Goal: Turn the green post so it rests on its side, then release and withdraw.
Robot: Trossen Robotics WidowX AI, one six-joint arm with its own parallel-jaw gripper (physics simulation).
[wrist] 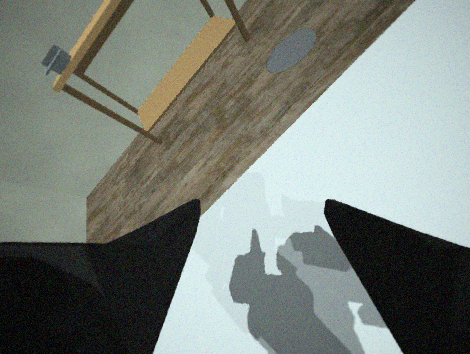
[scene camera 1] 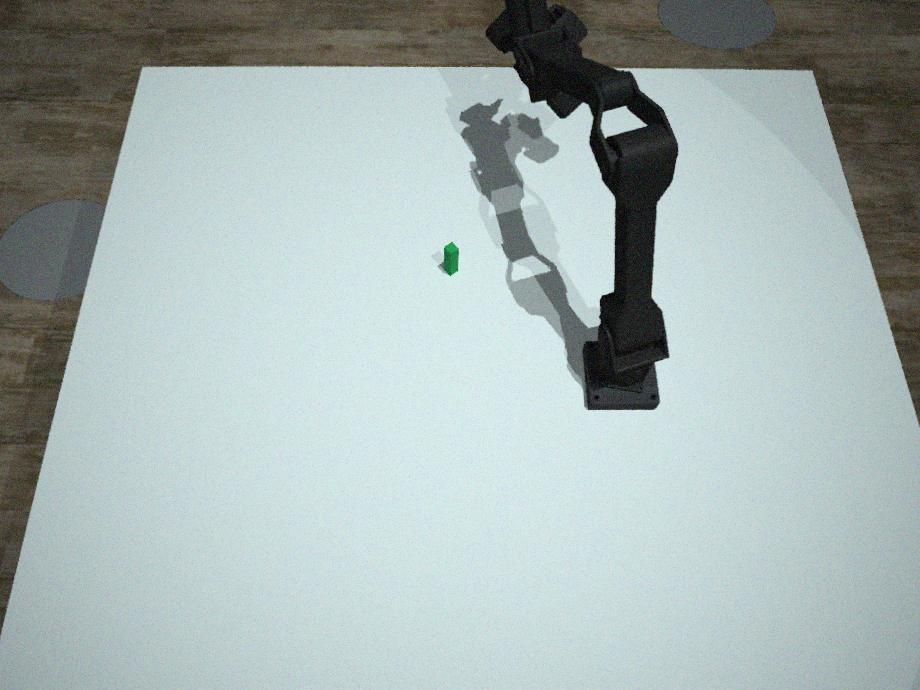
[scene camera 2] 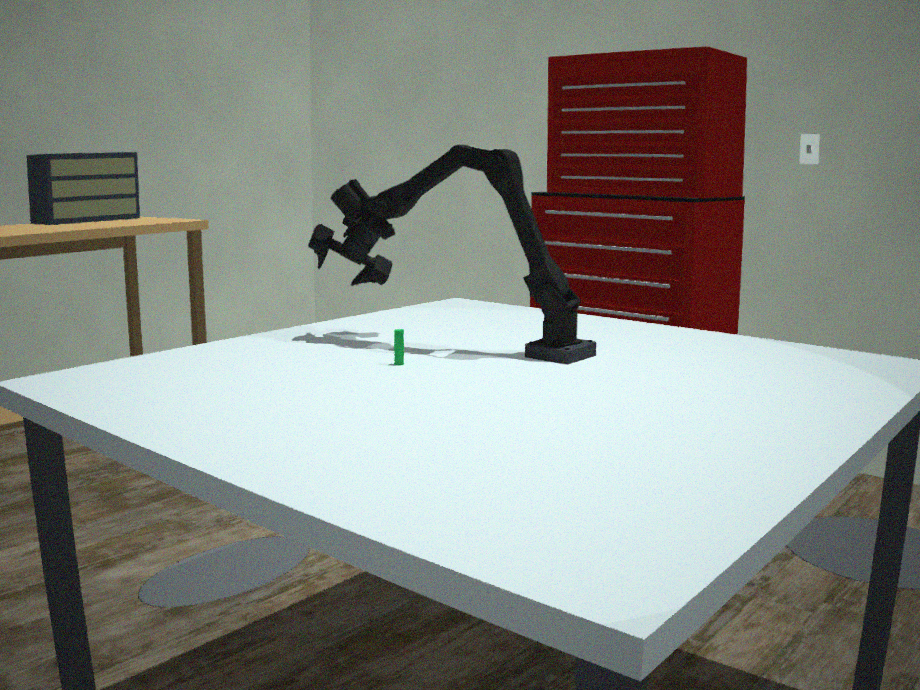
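The green post (scene camera 1: 451, 259) (scene camera 2: 399, 346) is a small, slim block that stands upright on the white table (scene camera 1: 312, 482) (scene camera 2: 483, 445) (wrist: 400, 150). It does not show in the wrist view. My gripper (scene camera 2: 336, 274) (wrist: 261, 205) is open, with its two dark fingers wide apart and nothing between them. It hangs high above the table, in scene camera 2's view up and to the left of the post, well apart from it. In scene camera 1's view the gripper is partly cut off at the top edge, and its fingertips are hard to make out.
The arm's base (scene camera 1: 622, 393) (scene camera 2: 561, 350) stands on the table, to the right of the post. The arm's shadow falls on the table beside the post. A red drawer cabinet (scene camera 2: 616, 126) stands behind the table. A wooden bench (scene camera 2: 167, 226) (wrist: 175, 80) stands by the wall.
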